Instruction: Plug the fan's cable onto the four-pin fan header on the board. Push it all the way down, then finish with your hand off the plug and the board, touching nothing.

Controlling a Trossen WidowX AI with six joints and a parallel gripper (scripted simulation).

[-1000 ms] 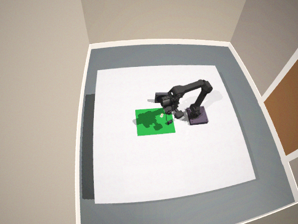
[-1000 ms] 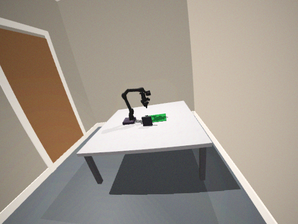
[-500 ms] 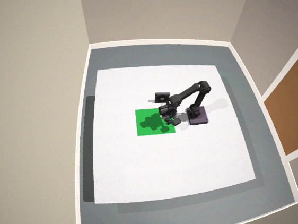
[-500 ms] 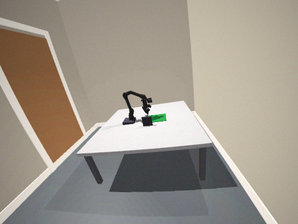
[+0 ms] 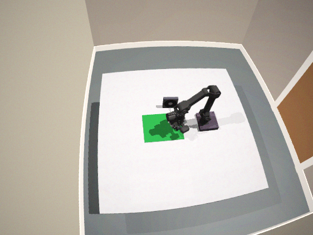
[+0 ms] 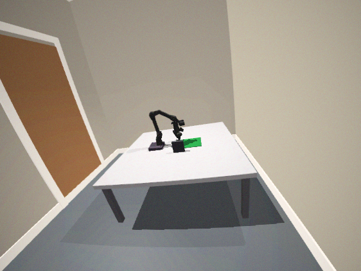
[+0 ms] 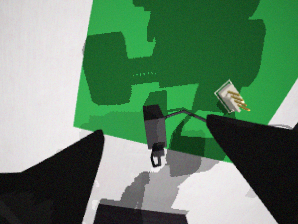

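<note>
The dark fan plug is 20 mm below my gripper tip and 10 mm behind it. Also, from my gripper tip: green board: 100 mm ahead, 60 mm to the right, 60 mm below; then square fan: 220 mm to the right, 10 mm behind, 10 mm above; then fan header: 90 mm to the right, 50 mm below, 30 mm ahead.
</note>
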